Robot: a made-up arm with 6 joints. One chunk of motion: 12 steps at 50 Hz.
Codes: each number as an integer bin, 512 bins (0 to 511) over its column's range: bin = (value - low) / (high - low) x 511, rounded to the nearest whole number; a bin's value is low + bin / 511 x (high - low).
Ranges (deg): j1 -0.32..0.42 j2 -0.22..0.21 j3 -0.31..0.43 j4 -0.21..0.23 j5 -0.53..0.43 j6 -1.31..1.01
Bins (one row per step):
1: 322 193 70 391 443 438
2: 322 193 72 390 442 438
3: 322 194 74 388 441 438
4: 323 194 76 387 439 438
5: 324 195 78 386 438 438
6: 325 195 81 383 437 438
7: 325 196 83 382 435 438
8: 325 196 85 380 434 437
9: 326 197 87 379 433 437
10: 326 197 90 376 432 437
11: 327 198 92 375 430 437
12: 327 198 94 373 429 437
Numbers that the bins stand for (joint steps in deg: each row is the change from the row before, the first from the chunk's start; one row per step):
1: 0.146 -0.058 -0.209 0.127 0.302 0.679
2: 0.146 -0.058 -0.206 0.126 0.300 0.679
3: 0.146 -0.057 -0.203 0.124 0.298 0.679
4: 0.148 -0.057 -0.200 0.123 0.295 0.679
5: 0.149 -0.056 -0.197 0.122 0.293 0.679
6: 0.151 -0.056 -0.193 0.120 0.291 0.679
7: 0.151 -0.055 -0.190 0.119 0.287 0.679
8: 0.151 -0.055 -0.187 0.117 0.285 0.674
9: 0.152 -0.054 -0.184 0.116 0.283 0.674
10: 0.152 -0.054 -0.180 0.114 0.282 0.674
11: 0.154 -0.053 -0.177 0.113 0.278 0.674
12: 0.154 -0.053 -0.174 0.111 0.276 0.674

